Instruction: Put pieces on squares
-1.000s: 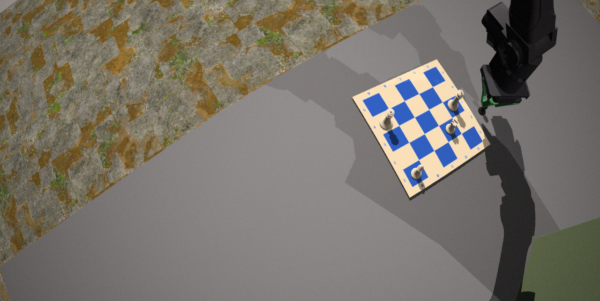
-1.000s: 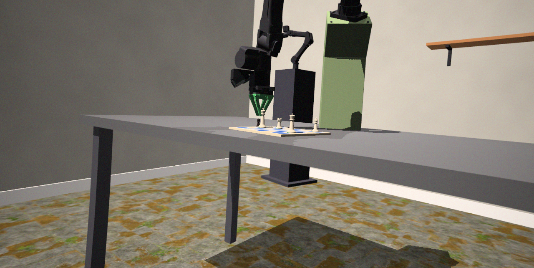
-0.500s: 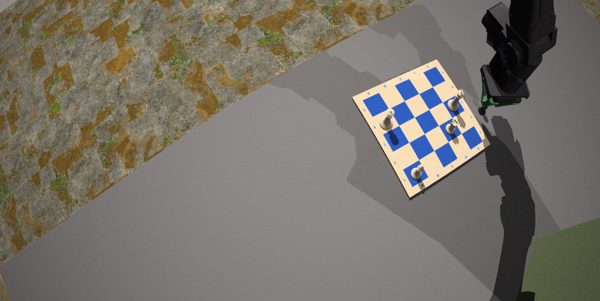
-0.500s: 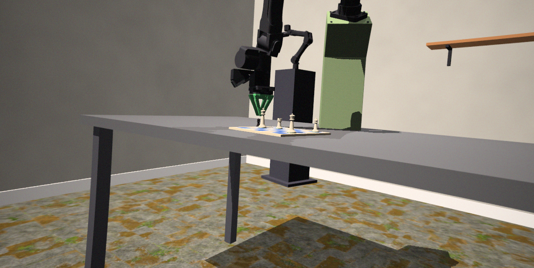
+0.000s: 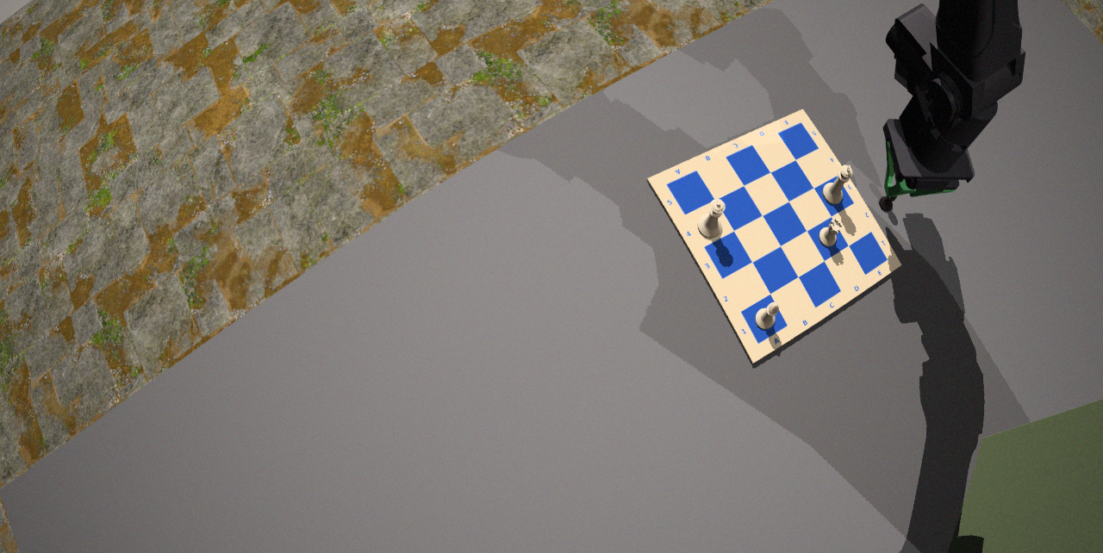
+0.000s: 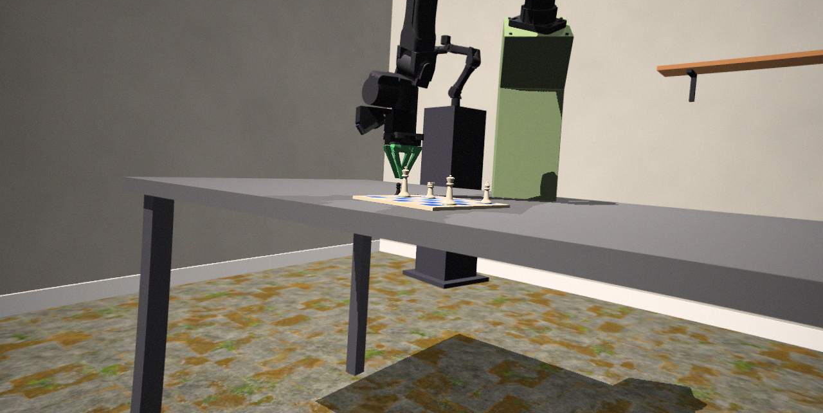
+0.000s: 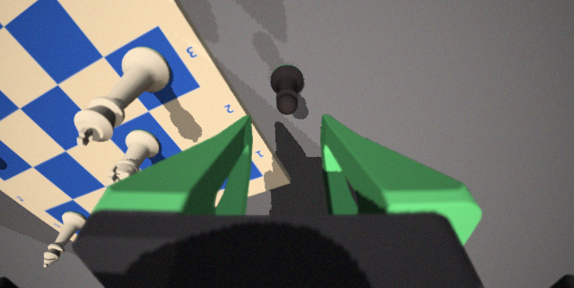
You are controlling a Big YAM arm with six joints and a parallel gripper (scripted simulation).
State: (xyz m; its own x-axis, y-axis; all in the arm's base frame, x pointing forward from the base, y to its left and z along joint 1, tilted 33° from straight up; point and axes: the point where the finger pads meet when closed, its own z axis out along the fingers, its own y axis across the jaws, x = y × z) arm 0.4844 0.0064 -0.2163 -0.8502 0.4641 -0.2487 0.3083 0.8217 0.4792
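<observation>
Now: hand 4 cm above the black pawn. The rest, counted from my hand: board: 14 cm to the left, 5 cm below, 3 cm ahead; then white pawn: 21 cm to the left, 5 cm behind, 2 cm below; then white king: 7 cm to the left, 4 cm ahead, 1 cm below.
</observation>
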